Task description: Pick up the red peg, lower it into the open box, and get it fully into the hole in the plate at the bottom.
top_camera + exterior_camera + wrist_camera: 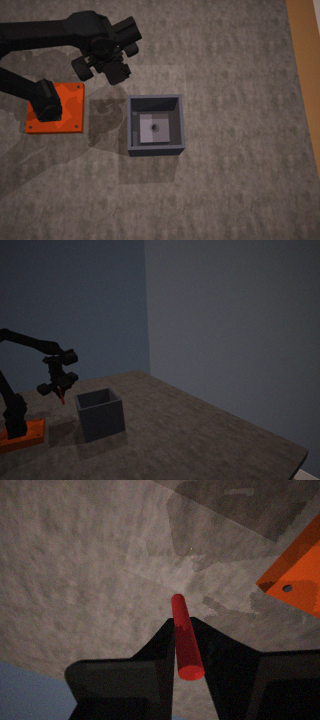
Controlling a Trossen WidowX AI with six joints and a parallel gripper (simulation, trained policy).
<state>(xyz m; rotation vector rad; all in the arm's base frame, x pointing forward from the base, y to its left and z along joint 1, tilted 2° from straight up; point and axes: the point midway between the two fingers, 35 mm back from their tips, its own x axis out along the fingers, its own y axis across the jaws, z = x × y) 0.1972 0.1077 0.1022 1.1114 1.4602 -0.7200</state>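
Now: gripper tip 120 mm short of the plate, 210 mm to the left of it and 50 mm above it. The rest, counted from my gripper tip: red peg: 10 mm above.
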